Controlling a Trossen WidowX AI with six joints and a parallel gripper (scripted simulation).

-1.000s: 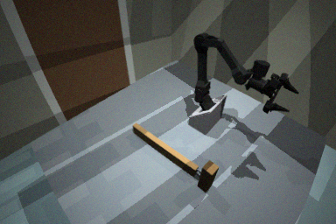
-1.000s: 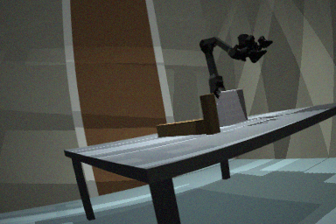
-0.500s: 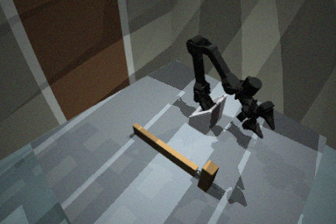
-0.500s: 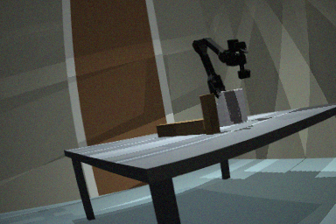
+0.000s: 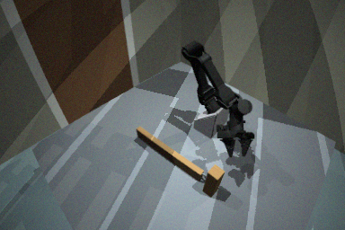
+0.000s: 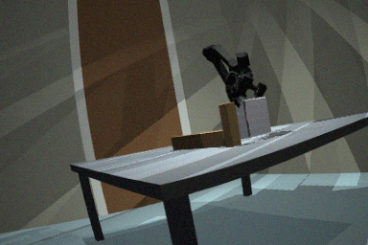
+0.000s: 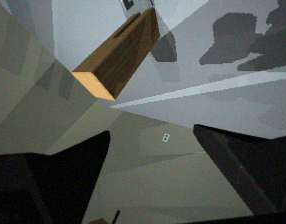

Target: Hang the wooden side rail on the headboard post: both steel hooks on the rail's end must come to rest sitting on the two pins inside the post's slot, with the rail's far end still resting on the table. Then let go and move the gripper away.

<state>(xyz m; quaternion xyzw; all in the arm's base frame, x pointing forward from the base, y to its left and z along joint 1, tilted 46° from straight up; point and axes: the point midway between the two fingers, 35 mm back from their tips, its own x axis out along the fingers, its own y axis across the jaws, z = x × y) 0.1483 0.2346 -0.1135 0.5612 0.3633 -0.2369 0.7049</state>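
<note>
Now: the headboard post 120 mm below my gripper tip, 100 mm ahead of it and 20 mm to the right of it.
</note>
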